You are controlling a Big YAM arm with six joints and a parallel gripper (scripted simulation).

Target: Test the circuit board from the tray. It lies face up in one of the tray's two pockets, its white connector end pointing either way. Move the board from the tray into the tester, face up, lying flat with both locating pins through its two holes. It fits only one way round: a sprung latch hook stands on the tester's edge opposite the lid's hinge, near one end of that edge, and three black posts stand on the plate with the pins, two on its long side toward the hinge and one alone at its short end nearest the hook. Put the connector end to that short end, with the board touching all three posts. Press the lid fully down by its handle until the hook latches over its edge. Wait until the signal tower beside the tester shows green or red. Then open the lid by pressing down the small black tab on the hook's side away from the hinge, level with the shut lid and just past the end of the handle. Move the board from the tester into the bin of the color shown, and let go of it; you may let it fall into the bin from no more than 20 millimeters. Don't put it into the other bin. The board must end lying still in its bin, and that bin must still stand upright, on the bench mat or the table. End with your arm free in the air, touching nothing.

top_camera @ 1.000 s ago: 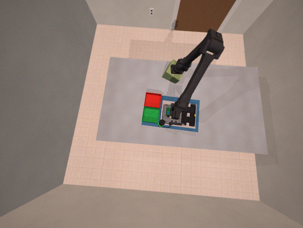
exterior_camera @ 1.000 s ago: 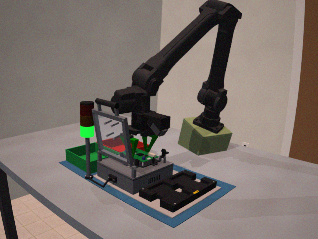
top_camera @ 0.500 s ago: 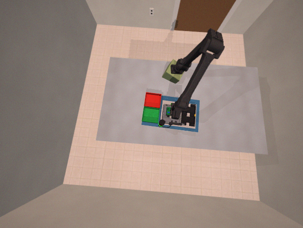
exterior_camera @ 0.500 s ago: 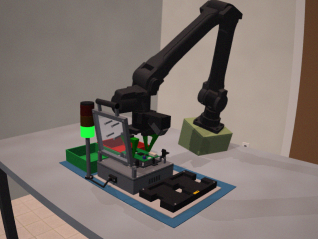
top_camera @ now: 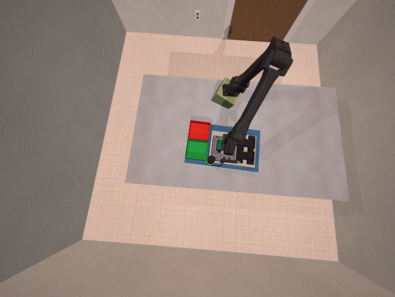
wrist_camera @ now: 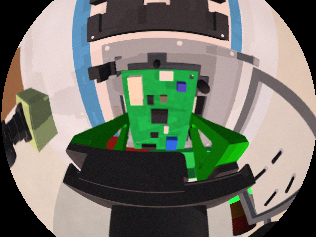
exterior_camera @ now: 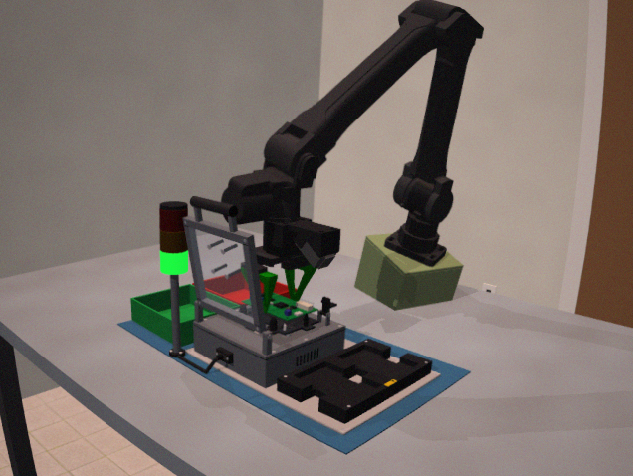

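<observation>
Right now my hand is 2 cm above the tester plate and 1 cm short of it. Also, from my hand: clear lid (12 cm ahead, 9 cm above, 2 cm to the right); latch hook (7 cm to the left, 5 cm behind); green bin (21 cm to the right, 8 cm below, 1 cm ahead).
</observation>
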